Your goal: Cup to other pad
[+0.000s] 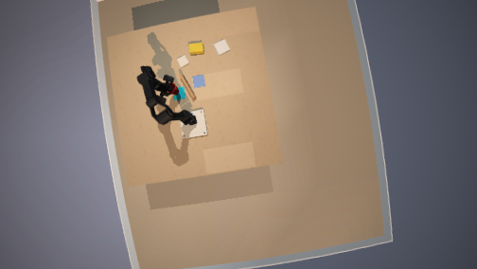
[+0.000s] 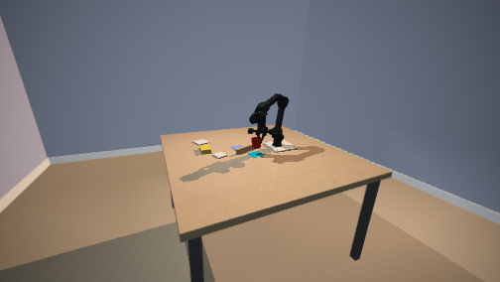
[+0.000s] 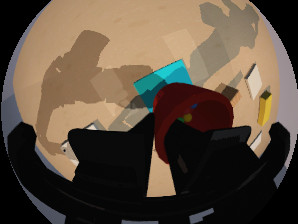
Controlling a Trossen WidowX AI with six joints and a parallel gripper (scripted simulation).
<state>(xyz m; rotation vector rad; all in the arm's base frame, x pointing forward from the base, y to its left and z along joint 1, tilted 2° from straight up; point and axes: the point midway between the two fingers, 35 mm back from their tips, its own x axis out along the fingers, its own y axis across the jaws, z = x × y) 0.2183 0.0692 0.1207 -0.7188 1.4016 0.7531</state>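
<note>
Now: gripper tip 20 mm short of the cyan pad, 20 mm to the left of it and 100 mm above it. The rest, counted from my gripper tip: wooden bar (50 mm ahead, 110 mm to the right, 80 mm below); light blue pad (70 mm ahead, 200 mm to the right, 100 mm below); red cup (20 mm ahead, 20 mm to the right).
</note>
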